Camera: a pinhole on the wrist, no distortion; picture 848 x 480 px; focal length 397.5 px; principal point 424.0 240.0 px. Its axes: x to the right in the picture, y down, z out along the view. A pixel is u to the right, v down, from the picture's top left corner.
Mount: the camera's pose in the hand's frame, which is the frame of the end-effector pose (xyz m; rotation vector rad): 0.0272 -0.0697 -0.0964 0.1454 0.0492 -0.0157
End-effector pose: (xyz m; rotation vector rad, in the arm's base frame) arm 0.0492 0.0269 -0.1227 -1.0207 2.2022 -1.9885
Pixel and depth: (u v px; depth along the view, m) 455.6 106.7 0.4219
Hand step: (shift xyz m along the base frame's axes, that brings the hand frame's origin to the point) 0.1854 -0.2969 0.2150
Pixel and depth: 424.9 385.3 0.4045
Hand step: 0.0870 -0.3118 -0.0592
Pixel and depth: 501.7 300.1 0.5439
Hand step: 0.0900 -0.4705 0.0390
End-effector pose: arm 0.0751 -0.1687 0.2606 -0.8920 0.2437 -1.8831
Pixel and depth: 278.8 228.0 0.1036
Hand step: -0.0550 0.0486 0.0484
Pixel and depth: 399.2 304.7 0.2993
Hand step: 0.0888 0.0547 0.1920
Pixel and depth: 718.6 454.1 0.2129
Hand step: 0.0447 -0.1470 0.1744
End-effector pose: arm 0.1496 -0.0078 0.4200 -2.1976 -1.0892 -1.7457
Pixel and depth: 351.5 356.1 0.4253
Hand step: 0.2686 0.1706 -0.1382
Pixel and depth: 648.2 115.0 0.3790
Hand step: 0.0694 0.4231 0.0688
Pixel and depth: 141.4 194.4 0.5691
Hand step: 0.2274 0.2417 -0.5342
